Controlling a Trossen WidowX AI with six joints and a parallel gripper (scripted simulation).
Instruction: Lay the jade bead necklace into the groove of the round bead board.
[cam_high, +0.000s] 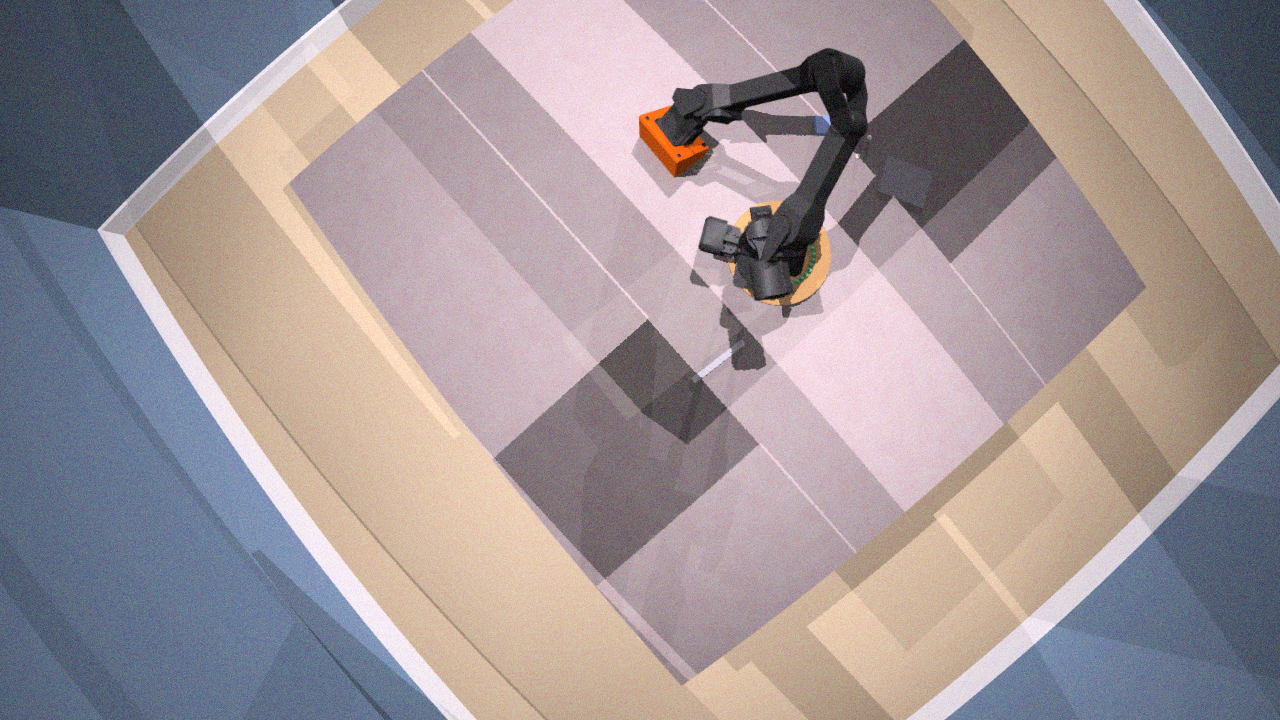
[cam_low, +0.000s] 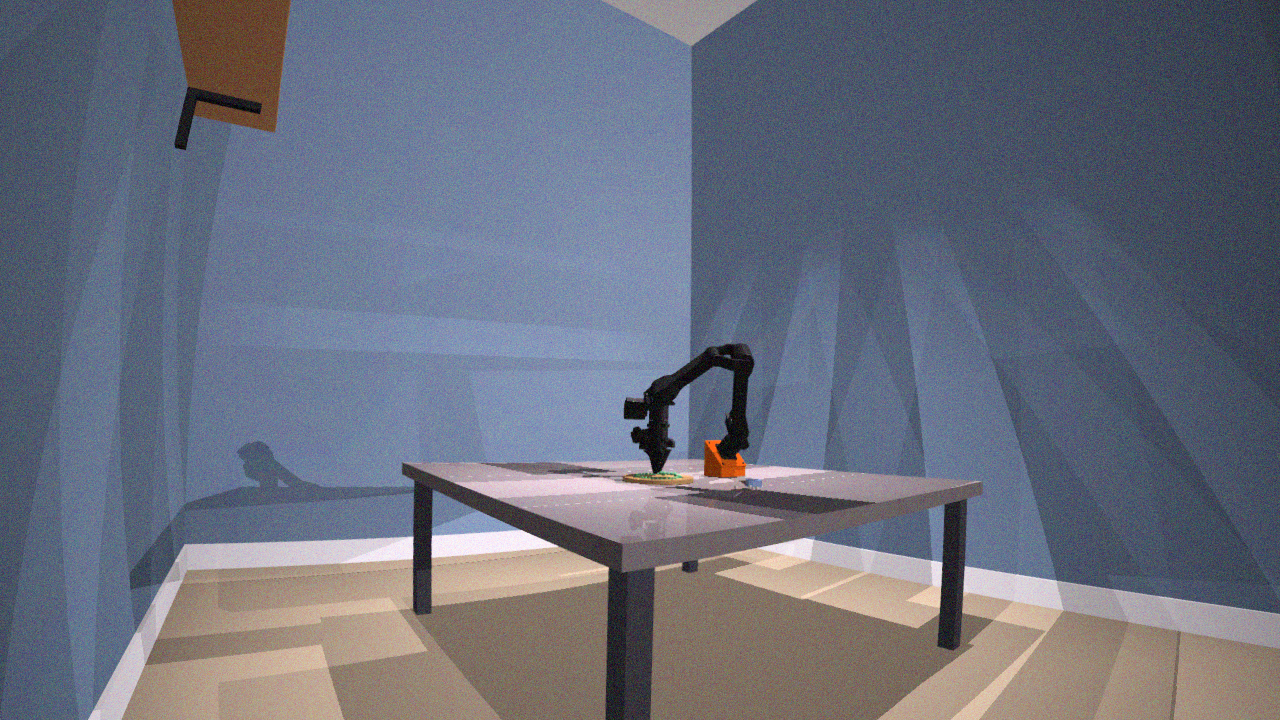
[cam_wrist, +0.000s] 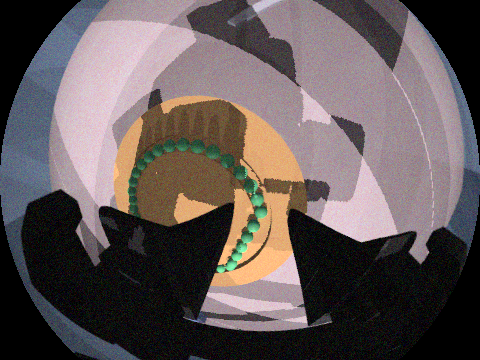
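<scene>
Now: gripper tip 30 mm short of the round tan bead board, 60 mm to the right of it and 10 mm above it. Round my gripper tip: white strip: 140 mm ahead, 160 mm to the right, 10 mm below; pale square sheet: 60 mm ahead, 360 mm to the left, 10 mm below; blue cube: 120 mm behind, 280 mm to the left, 10 mm below.
</scene>
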